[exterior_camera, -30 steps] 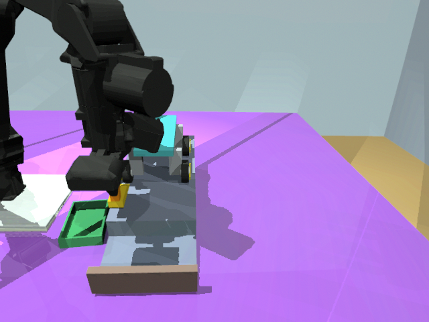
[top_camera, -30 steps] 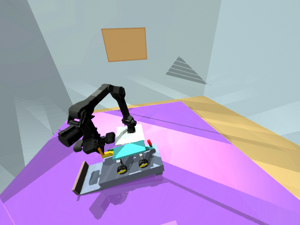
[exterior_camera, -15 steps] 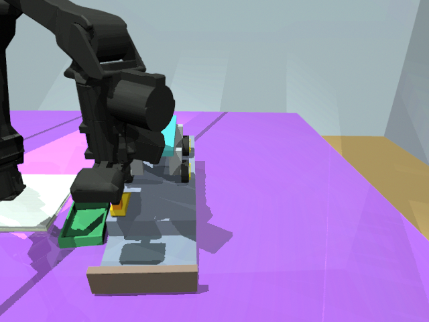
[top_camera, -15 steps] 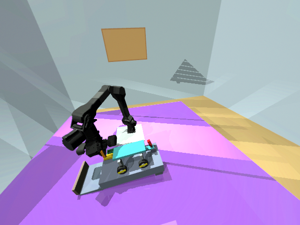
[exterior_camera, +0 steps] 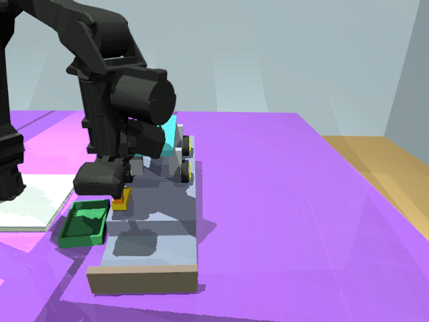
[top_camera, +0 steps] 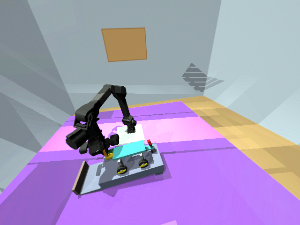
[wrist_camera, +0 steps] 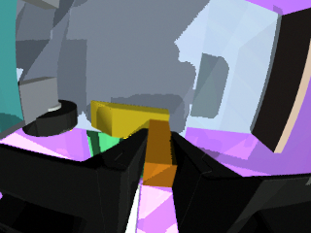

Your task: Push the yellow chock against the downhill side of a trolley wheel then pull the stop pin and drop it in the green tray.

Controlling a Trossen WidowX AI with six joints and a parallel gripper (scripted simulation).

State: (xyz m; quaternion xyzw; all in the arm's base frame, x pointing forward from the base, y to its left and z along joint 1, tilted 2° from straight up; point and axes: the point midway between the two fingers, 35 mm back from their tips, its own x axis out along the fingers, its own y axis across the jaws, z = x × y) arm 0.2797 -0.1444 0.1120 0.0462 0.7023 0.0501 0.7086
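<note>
The red-headed stop pin lies 3 cm ahead of my gripper tip, 24 cm to the left of it and 4 cm above it. Round my gripper tip: grey ramp 5 cm ahead, 13 cm to the left, 4 cm below; trolley 5 cm ahead, 14 cm to the left, 2 cm above; yellow chock 2 cm to the left, 1 cm below.
</note>
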